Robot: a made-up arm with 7 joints.
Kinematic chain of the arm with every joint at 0, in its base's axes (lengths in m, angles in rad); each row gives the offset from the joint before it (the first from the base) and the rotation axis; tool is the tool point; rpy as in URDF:
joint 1: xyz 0 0 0.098 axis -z
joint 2: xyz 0 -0.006 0.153 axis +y
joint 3: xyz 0 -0.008 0.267 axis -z
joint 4: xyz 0 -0.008 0.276 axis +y
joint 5: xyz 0 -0.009 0.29 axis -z
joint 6: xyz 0 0 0.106 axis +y
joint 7: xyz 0 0 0.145 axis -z
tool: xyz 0 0 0 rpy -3.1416 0 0
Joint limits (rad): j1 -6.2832..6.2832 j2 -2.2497..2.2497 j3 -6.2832..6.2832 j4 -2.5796..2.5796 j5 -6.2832..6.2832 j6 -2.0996..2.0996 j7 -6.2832..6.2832
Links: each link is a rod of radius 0.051 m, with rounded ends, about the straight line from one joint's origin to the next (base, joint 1, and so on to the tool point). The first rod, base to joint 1, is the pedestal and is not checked.
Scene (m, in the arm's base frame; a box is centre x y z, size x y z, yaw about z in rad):
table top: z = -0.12
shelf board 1: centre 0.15 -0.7 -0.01 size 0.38 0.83 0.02 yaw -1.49
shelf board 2: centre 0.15 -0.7 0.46 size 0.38 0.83 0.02 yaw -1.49
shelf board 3: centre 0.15 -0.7 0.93 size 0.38 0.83 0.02 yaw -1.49
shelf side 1: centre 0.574 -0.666 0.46 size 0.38 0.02 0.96 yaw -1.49
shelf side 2: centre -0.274 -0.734 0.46 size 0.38 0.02 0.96 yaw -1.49
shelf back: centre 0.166 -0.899 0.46 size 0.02 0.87 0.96 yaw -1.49
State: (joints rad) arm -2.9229 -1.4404 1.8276 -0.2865 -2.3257 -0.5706 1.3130
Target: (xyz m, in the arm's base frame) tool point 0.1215 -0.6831 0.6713
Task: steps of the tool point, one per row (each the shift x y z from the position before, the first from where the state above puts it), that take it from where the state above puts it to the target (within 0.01 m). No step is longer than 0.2 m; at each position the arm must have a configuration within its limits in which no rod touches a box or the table.
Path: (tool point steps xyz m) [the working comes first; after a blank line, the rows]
Joints at the target: -2.5284 -1.1095 1.9944 -1.4779 -2.2336 -0.4176 1.3130
Straight joint move there: touches shelf board 2, shelf side 1.

1: -0.0426 0.0238 0.1913
2: -0.1037 0.0183 0.1579
3: -0.1459 0.0047 0.0985
4: -0.1600 -0.0070 0.0264
5: -0.1539 -0.1058 -0.0423
6: -0.1669 -0.0200 -0.0443
7: -0.1381 0.0501 -0.0573
8: 0.0114 -0.1168 0.0127
9: 0.0077 -0.1104 -0.0029
10: 0.0072 -0.0974 -0.0098

